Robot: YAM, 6 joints.
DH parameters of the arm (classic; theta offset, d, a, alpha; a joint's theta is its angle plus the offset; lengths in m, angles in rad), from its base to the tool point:
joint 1: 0 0.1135 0.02 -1.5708
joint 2: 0 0 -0.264 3.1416
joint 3: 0.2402 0 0.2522 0
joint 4: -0.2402 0 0.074 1.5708
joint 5: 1.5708 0 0 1.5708
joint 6: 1.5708 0.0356 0 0
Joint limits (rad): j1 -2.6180..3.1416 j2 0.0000..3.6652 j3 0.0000..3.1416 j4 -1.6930..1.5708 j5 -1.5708..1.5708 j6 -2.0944..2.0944
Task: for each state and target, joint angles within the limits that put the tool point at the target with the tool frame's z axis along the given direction. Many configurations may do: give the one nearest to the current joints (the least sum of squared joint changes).
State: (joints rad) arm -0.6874 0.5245 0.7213 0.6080 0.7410 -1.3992
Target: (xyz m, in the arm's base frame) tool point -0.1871 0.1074 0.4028 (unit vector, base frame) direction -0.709 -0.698 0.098
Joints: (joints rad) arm -0.6851 0.0007 0.9679 1.4345 1.4249 -1.3992
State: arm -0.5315 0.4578 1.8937 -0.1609 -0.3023 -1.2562
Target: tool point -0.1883 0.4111 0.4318 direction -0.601 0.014 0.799
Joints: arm -1.1847 0.1677 2.3028 -0.2733 0.5842 -1.2562
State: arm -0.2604 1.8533 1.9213 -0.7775 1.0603 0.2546
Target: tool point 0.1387 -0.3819 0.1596 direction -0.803 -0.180 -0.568
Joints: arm -1.1517 2.2608 1.7552 -1.3437 0.9387 0.2546
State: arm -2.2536 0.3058 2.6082 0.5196 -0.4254 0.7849
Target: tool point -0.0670 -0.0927 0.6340 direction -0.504 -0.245 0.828
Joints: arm -2.0995 1.0902 1.7179 0.4307 0.3169 0.7849
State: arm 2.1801 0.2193 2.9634 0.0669 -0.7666 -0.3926
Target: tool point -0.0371 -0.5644 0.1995 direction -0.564 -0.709 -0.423
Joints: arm 1.5392 0.3535 3.0678 0.9546 -0.5721 -0.3926
